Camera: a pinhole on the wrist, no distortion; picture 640 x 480 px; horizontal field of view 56.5 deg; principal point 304.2 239.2 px. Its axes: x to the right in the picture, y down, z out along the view. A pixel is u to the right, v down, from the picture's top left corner.
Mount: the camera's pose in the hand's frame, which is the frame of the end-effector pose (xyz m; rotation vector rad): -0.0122 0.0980 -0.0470 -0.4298 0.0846 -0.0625
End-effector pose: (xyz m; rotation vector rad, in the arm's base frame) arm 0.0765 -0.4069 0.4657 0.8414 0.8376 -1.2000
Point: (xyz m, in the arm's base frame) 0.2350 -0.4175 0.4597
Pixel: 556.8 393.8
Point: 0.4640 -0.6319 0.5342
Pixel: 405.3 392.4
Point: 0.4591 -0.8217 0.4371
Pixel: 571.0 259.7
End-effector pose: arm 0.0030 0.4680 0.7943 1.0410 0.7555 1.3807
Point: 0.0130 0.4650 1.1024
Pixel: 377.7 463.1
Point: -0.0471 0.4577 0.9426
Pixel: 384.0 445.7
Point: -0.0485 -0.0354 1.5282
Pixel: outside the picture
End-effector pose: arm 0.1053 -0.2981 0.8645 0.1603 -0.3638 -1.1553
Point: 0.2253 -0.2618 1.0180
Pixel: 432.4 243.3
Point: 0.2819 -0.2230 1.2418
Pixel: 366.0 304.9
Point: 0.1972 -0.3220 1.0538
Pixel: 576.3 93.9
